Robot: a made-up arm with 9 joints.
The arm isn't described. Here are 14 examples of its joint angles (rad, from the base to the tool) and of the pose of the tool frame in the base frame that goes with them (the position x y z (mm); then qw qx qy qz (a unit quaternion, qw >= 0)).
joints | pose
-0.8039 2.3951 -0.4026 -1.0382 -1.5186 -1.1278 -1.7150 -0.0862 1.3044 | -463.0 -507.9 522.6 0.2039 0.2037 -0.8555 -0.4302
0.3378 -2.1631 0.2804 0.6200 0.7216 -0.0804 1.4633 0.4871 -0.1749 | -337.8 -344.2 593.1 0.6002 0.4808 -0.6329 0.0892
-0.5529 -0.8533 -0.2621 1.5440 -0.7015 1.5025 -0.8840 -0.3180 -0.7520 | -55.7 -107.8 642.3 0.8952 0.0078 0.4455 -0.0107
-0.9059 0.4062 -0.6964 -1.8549 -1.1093 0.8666 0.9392 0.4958 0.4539 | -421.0 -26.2 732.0 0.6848 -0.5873 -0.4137 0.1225
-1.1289 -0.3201 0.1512 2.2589 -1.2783 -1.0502 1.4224 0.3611 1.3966 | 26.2 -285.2 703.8 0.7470 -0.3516 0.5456 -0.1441
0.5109 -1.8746 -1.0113 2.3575 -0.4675 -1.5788 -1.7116 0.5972 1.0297 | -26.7 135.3 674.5 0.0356 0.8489 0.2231 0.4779
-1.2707 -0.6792 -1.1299 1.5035 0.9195 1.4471 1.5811 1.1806 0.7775 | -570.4 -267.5 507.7 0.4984 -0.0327 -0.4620 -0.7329
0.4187 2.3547 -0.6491 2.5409 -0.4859 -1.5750 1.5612 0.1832 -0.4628 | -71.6 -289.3 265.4 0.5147 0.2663 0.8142 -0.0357
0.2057 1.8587 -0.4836 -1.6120 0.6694 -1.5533 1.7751 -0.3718 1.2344 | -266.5 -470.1 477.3 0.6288 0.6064 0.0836 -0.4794
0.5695 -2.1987 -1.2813 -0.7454 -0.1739 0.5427 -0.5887 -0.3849 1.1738 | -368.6 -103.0 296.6 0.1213 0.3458 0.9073 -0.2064
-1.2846 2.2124 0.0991 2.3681 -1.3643 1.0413 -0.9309 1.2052 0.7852 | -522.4 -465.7 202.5 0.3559 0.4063 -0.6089 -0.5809
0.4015 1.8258 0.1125 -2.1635 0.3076 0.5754 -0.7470 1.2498 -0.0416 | -626.4 -446.3 711.3 0.0831 0.0462 -0.7975 0.5958
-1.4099 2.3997 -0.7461 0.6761 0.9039 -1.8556 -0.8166 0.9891 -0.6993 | -257.3 63.7 403.4 0.5273 -0.2686 0.7552 0.2819
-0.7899 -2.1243 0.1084 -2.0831 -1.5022 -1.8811 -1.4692 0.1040 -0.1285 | -39.7 -344.9 694.3 0.6397 0.7332 -0.1285 -0.1916
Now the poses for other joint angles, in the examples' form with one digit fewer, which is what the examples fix.
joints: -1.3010 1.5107 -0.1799 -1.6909 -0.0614 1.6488 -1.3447 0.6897 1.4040
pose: -161 -682 791 0.220 0.256 -0.853 0.398
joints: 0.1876 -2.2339 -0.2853 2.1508 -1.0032 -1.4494 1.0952 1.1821 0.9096
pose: -122 -595 423 0.782 0.122 0.605 -0.092
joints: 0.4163 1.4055 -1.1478 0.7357 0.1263 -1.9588 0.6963 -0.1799 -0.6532
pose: -145 130 651 0.253 0.126 0.661 0.695
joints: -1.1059 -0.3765 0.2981 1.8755 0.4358 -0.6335 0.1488 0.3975 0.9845
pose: -6 -22 402 0.198 0.933 0.179 0.243
